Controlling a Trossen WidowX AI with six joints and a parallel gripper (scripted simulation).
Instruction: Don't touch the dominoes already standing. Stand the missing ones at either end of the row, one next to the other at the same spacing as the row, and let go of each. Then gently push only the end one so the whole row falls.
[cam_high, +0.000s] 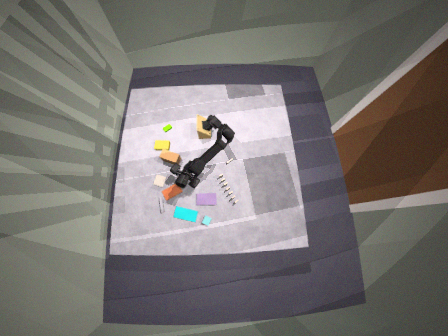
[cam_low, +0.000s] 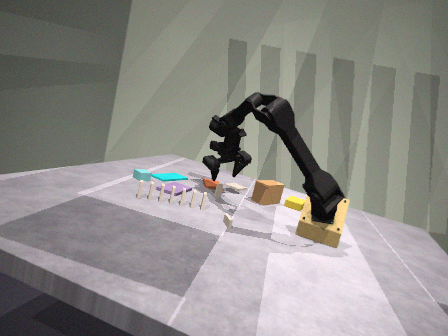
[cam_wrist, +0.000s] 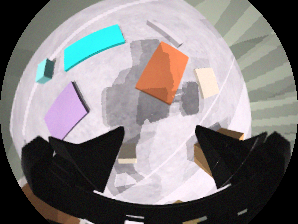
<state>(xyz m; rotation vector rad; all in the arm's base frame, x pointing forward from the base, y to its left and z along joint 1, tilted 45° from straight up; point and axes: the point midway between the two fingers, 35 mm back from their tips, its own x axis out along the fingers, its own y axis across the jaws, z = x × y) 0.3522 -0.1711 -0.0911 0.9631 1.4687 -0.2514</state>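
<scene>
Right now my gripper tip is 90 mm to the left of the orange tile, 50 mm short of it and 50 mm above it. Round my gripper tip: purple tile (140 mm ahead, 130 mm to the left, 50 mm below); cream tile (170 mm to the right, 50 mm below, 30 mm behind); tan box (170 mm behind, 70 mm to the right, 20 mm below).
</scene>
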